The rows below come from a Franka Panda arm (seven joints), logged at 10 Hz.
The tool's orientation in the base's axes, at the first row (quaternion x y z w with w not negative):
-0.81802 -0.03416 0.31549 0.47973
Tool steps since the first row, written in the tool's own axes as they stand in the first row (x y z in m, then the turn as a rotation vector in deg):
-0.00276 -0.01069 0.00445 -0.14 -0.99 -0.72
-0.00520 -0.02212 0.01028 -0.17 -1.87 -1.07
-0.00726 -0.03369 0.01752 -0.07 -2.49 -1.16
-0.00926 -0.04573 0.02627 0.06 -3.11 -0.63
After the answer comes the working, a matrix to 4 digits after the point.
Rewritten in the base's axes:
-0.00201 0.00815 0.00844 0.53 -0.07 1.11
-0.00434 0.01787 0.01685 0.91 0.13 1.95
-0.00710 0.02887 0.02471 1.20 0.43 2.44
-0.01053 0.04131 0.03240 1.16 1.21 2.69

The tool's axes in the first row as the columns of a matrix, in the base's axes (rounded; the answer above uses it unrounded):
0.7986 -0.2468 -0.5489
0.3586 -0.5374 0.7633
-0.4834 -0.8064 -0.3406

